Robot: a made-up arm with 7 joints.
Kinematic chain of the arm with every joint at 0, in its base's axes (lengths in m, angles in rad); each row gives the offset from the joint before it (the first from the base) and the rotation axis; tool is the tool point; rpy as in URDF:
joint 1: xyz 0 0 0.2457 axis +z
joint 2: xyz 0 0 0 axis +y
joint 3: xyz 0 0 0.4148 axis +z
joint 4: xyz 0.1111 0 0 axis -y
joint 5: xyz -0.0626 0 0.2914 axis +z
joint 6: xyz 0 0 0 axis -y
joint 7: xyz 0.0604 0 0 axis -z
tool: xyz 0 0 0 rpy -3.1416 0 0
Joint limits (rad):
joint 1: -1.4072..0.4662
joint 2: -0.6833..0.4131
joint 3: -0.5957..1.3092
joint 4: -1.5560..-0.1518
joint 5: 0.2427..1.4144
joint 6: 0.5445..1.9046
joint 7: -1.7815..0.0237
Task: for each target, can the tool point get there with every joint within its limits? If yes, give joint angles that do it. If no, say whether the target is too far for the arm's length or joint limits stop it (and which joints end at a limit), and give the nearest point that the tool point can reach.
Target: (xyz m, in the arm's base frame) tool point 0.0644 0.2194 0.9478
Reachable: yes | joints -0.2983 -0.3927 0.6543 -0.8681 0.4767 0.7891 -0.6247
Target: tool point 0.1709 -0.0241 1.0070
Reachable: yes | joints 0.0755 -0.0778 -0.2559 -0.4998 1.2360 1.1790 -1.5455
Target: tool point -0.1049 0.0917 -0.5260
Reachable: no: joint limits stop it (at a limit: joint 1, joint 2, joint 4, joint 5, joint 6) | nearest point 0.3870 0.4095 0.4852 | short by 1.169 m
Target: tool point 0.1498 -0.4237 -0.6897
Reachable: no: too far | nearest point 0.1902 -0.5381 0.4673 | short by 1.163 m
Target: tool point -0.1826 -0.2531 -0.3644
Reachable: no: joint limits stop it (at a limit: joint 1, joint 2, joint 4, joint 5, joint 6) | nearest point -0.1039 -0.5537 0.4854 | short by 0.905 m
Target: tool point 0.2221 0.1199 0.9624
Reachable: yes | joints -0.0344 -0.0460 0.4193 -0.6008 0.3630 0.8326 -0.7302
